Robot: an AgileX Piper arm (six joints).
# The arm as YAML. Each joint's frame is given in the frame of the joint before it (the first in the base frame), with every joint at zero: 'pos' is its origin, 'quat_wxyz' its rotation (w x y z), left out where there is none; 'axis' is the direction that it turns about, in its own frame. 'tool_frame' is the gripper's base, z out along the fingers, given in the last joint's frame.
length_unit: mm
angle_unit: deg
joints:
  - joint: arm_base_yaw
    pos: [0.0, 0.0, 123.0]
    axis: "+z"
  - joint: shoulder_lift
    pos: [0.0, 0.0, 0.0]
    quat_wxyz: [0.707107, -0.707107, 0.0, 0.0]
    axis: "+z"
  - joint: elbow
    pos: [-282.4, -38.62, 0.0]
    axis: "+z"
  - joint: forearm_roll
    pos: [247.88, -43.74, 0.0]
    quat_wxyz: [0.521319, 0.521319, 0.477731, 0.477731]
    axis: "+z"
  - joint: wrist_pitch
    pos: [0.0, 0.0, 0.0]
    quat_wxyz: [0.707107, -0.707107, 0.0, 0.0]
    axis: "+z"
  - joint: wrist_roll
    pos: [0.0, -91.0, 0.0]
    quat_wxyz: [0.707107, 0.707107, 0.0, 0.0]
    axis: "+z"
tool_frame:
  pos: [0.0, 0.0, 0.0]
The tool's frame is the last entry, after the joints.
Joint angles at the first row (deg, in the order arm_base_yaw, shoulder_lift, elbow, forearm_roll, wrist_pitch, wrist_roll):
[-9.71 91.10 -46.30 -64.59 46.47 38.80]
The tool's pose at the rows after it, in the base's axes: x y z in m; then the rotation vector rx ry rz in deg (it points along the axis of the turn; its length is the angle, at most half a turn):
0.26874 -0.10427 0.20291 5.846 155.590 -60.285
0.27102 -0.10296 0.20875 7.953 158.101 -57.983
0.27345 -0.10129 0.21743 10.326 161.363 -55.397
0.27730 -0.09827 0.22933 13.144 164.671 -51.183
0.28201 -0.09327 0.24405 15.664 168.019 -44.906
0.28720 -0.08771 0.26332 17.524 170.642 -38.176
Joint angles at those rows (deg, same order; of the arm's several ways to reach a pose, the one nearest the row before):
[-9.71 91.10 -48.26 -58.65 47.66 34.40]
[-9.71 91.10 -50.54 -53.40 49.77 30.41]
[-9.71 91.10 -53.57 -47.43 53.27 25.67]
[-9.71 91.10 -57.48 -40.80 57.40 20.88]
[-9.71 91.10 -62.09 -33.50 62.06 15.97]
[-9.71 91.10 -67.51 -26.89 67.45 11.62]

